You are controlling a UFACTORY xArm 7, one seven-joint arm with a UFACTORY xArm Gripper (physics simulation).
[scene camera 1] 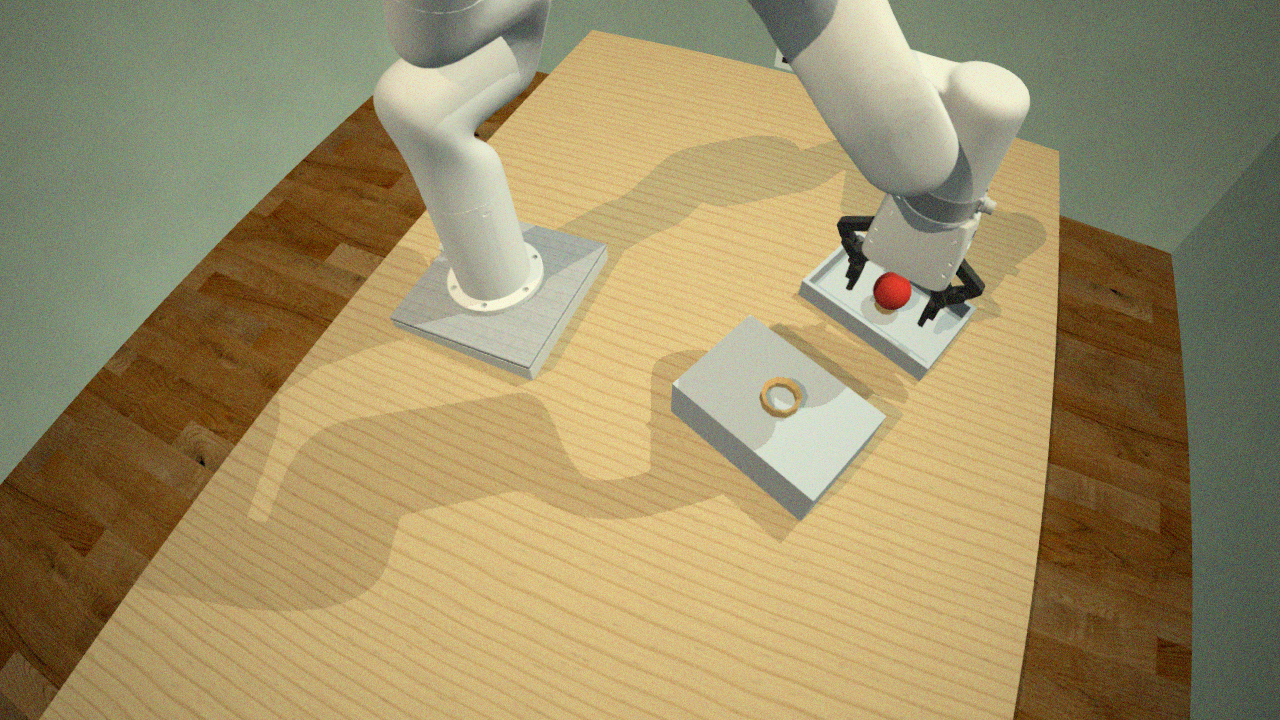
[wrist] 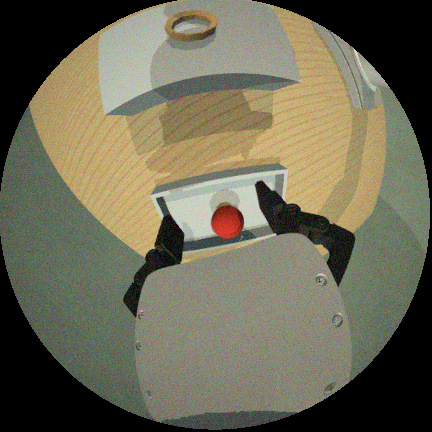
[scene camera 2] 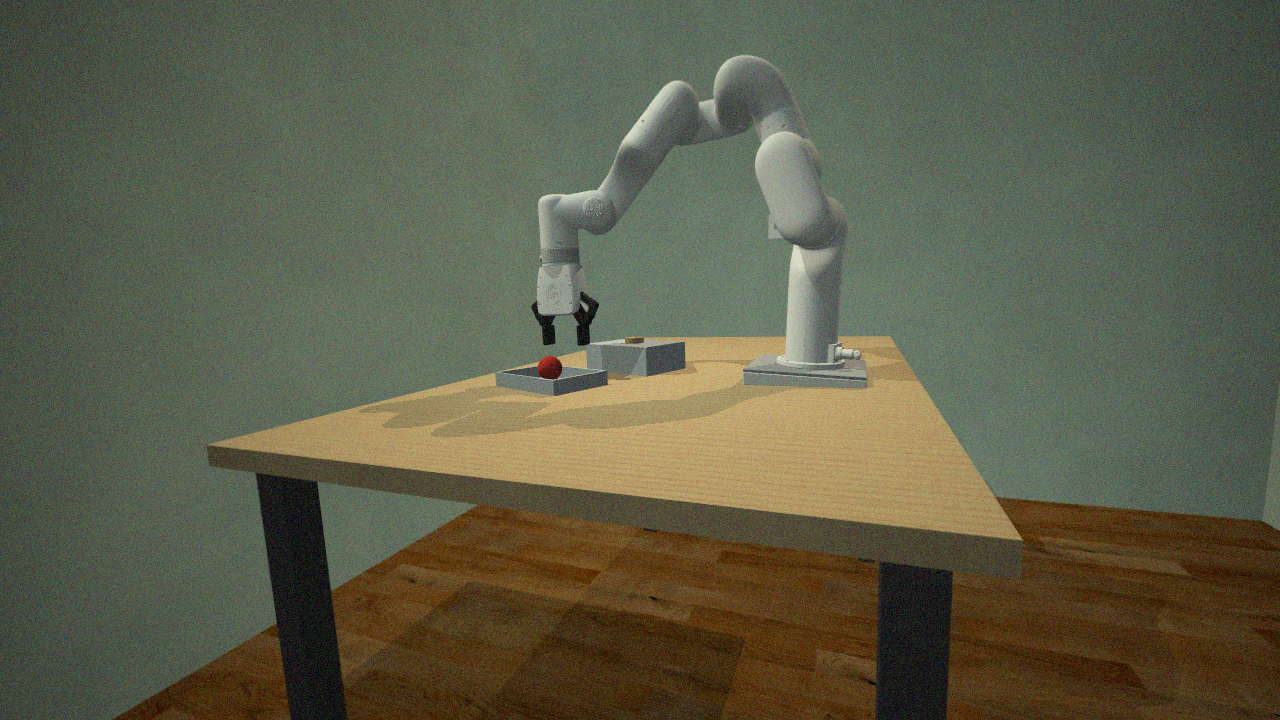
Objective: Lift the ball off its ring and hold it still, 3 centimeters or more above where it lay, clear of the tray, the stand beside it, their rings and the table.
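Pixels of known places: gripper, between the fingertips: (scene camera 1: pixel 887 300) (wrist: pixel 215 209) (scene camera 2: pixel 566 344); arm's base, origin of its link: (scene camera 1: pixel 496 277) (scene camera 2: pixel 810 364).
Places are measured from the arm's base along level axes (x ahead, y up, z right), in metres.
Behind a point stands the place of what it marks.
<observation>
The red ball (scene camera 1: pixel 891 291) @(x 0.431, y 0.026, z -0.249 m) (scene camera 2: pixel 549 367) @(x 0.415, y 0.014, z -0.283 m) (wrist: pixel 227 222) @(x 0.429, y 0.028, z -0.251 m) sits on its small tan ring (scene camera 1: pixel 884 309) @(x 0.434, y -0.002, z -0.245 m) (wrist: pixel 223 204) @(x 0.428, y 0.002, z -0.243 m), mostly hidden under it, inside the light grey tray (scene camera 1: pixel 859 328) @(x 0.419, y -0.010, z -0.202 m) (scene camera 2: pixel 581 383) @(x 0.337, y -0.012, z -0.283 m) (wrist: pixel 220 179) @(x 0.420, y 0.003, z -0.204 m). My gripper (scene camera 1: pixel 887 302) @(x 0.434, y 0.050, z -0.211 m) (scene camera 2: pixel 565 342) @(x 0.434, y 0.050, z -0.211 m) (wrist: pixel 215 209) @(x 0.434, y 0.050, z -0.211 m) is open and empty, pointing down above the tray. In the scene camera 2 view its fingertips are higher than the ball, with a gap between, and sit slightly to the right of it. In the wrist view the ball appears between the two fingers, nearer the palm than the tips.
The grey stand (scene camera 1: pixel 729 367) @(x 0.326, y 0.037, z -0.032 m) (scene camera 2: pixel 615 358) @(x 0.399, y 0.008, z -0.092 m) (wrist: pixel 250 55) @(x 0.354, y 0.036, z -0.079 m) is beside the tray and taller. A tan ring (scene camera 1: pixel 764 396) @(x 0.377, y 0.046, z -0.017 m) (scene camera 2: pixel 634 340) @(x 0.379, y 0.043, z -0.045 m) (wrist: pixel 191 37) lies on its top. The robot's base plate (scene camera 1: pixel 568 259) @(x 0.061, y 0.004, z -0.075 m) (scene camera 2: pixel 805 378) @(x -0.021, y -0.010, z -0.101 m) stands farther off on the wooden table (scene camera 1: pixel 626 608) @(x 0.376, y -0.025, z 0.229 m) (scene camera 2: pixel 760 456) @(x -0.095, y -0.025, z -0.505 m).
</observation>
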